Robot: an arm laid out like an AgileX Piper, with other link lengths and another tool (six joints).
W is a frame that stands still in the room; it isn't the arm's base.
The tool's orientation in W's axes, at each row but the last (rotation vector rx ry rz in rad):
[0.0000, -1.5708, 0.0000]
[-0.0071, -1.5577, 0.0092]
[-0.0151, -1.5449, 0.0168]
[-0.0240, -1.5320, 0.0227]
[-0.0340, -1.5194, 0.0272]
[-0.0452, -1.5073, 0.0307]
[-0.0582, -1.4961, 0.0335]
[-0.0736, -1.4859, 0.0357]
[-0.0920, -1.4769, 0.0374]
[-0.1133, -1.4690, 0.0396]
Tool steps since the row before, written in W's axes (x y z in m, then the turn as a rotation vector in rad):
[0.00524, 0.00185, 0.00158, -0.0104, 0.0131, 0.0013]
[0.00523, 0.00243, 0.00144, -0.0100, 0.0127, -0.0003]
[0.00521, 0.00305, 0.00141, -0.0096, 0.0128, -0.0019]
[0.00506, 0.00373, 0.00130, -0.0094, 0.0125, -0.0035]
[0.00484, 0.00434, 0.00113, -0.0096, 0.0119, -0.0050]
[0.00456, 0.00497, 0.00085, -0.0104, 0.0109, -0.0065]
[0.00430, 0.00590, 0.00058, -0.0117, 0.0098, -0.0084]
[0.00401, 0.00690, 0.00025, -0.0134, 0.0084, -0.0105]
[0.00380, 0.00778, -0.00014, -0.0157, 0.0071, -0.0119]
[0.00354, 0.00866, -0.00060, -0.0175, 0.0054, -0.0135]
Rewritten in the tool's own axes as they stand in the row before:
[0.00158, 0.00185, -0.00524, 0.0013, 0.0131, 0.0104]
[0.00153, 0.00241, -0.00521, -0.0003, 0.0127, 0.0100]
[0.00161, 0.00301, -0.00517, -0.0019, 0.0128, 0.0095]
[0.00161, 0.00369, -0.00500, -0.0035, 0.0126, 0.0093]
[0.00155, 0.00431, -0.00475, -0.0050, 0.0121, 0.0094]
[0.00138, 0.00496, -0.00444, -0.0066, 0.0111, 0.0101]
[0.00124, 0.00591, -0.00414, -0.0087, 0.0101, 0.0112]
[0.00107, 0.00695, -0.00379, -0.0110, 0.0088, 0.0127]
[0.00085, 0.00788, -0.00349, -0.0127, 0.0076, 0.0148]
[0.00060, 0.00882, -0.00312, -0.0146, 0.0060, 0.0164]

